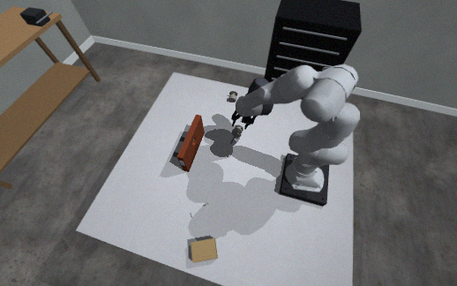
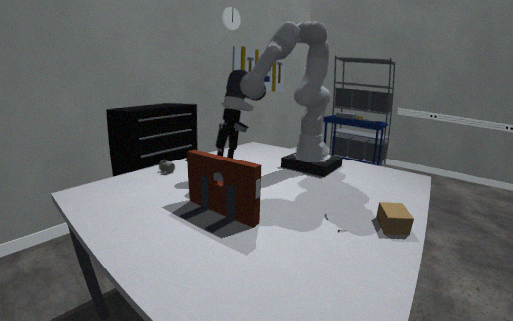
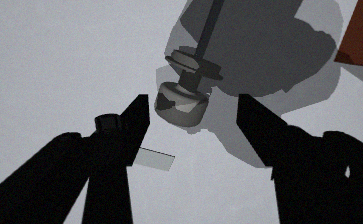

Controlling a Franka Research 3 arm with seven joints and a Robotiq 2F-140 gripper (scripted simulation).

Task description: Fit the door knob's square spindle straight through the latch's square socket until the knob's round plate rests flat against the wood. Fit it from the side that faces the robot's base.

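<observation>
The grey door knob lies 7 cm below my hand, 3 cm to the left of it and 1 cm ahead of it. The rest, counted from my hand: cardboard box 75 cm to the left, 8 cm below, 5 cm behind; orange-handled screwdriver 29 cm to the right, 9 cm below, 7 cm behind; red-brown wooden door block 24 cm ahead, 23 cm to the left.
</observation>
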